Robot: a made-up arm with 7 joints. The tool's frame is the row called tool. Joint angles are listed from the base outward.
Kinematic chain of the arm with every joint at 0, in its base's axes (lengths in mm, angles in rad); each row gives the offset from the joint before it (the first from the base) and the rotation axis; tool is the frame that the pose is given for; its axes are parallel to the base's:
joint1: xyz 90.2 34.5 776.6 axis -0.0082 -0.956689 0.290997
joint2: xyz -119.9 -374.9 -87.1 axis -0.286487 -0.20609 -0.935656
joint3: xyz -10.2 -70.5 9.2 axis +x
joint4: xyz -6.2 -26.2 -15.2 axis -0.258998 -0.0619 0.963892
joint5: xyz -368.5 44.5 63 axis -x
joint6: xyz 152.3 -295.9 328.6 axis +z
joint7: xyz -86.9 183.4 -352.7 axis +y
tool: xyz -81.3 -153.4 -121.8
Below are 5 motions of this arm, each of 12 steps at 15 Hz.
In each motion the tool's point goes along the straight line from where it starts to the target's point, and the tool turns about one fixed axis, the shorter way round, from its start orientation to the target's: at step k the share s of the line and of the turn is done. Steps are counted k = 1, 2, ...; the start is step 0. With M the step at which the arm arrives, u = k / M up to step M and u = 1 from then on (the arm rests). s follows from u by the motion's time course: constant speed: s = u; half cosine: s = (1 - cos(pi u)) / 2; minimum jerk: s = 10 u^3 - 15 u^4 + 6 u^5.
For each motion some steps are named. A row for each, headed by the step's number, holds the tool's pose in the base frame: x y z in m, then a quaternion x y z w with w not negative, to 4 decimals.
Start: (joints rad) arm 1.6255 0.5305 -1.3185 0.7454 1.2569 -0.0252 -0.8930
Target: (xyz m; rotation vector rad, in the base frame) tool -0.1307 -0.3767 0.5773 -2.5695 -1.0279 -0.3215
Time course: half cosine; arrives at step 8
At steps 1, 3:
1: -0.0933 -0.2243 0.6536 -0.9584 -0.2535 -0.0277 0.1281
3: -0.1038 -0.2671 0.6321 -0.9465 -0.2851 -0.0520 0.1422

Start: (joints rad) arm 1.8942 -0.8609 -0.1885 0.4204 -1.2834 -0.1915 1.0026
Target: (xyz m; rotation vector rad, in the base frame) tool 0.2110 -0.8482 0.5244 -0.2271 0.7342 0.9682
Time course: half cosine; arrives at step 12
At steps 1, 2, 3, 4, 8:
1: 0.6226 -0.7053 0.9536 -0.4710 0.1281 0.5836 0.6490
2: 0.6017 -0.7125 0.9318 -0.4544 0.1402 0.5800 0.6614
3: 0.5684 -0.7241 0.8971 -0.4275 0.1593 0.5737 0.6803
4: 0.5251 -0.7391 0.8519 -0.3914 0.1839 0.5640 0.7035
8: 0.3157 -0.8118 0.6336 -0.2049 0.2948 0.4981 0.7893

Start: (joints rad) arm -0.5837 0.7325 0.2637 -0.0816 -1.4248 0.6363 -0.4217
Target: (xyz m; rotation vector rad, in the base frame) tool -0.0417 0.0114 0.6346 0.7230 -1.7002 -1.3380
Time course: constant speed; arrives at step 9
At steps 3, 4, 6, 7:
3: -0.2462 -0.0023 0.5842 0.3714 -0.5697 -0.3613 0.6380
4: -0.2121 0.0000 0.5926 0.3598 -0.5918 -0.3928 0.6049
6: -0.1439 0.0046 0.6094 0.3338 -0.6312 -0.4527 0.5340
7: -0.1099 0.0068 0.6178 0.3194 -0.6484 -0.4808 0.4964

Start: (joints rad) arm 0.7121 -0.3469 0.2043 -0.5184 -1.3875 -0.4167 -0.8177
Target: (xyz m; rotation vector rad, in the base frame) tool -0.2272 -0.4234 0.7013 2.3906 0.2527 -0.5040
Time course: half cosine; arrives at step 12
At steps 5, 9, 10, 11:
5: -0.1031 -0.2955 0.5345 0.8175 -0.0910 -0.2365 0.5172
9: -0.1983 -0.3936 0.6625 0.8999 0.0533 -0.2048 0.3812
10: -0.2140 -0.4098 0.6835 0.9095 0.0770 -0.1987 0.3569
11: -0.2238 -0.4199 0.6968 0.9150 0.0918 -0.1947 0.3414

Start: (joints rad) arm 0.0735 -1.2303 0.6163 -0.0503 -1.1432 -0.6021 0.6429
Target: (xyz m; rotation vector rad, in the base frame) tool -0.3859 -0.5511 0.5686 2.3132 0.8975 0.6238
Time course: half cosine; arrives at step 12
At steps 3, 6, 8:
3: -0.2325 -0.6741 0.6257 0.5510 0.7424 0.2882 0.2494
6: -0.2960 -0.6232 0.6021 0.7055 0.5930 0.2746 0.2744
8: -0.3410 -0.5871 0.5853 0.7951 0.4700 0.2571 0.2843

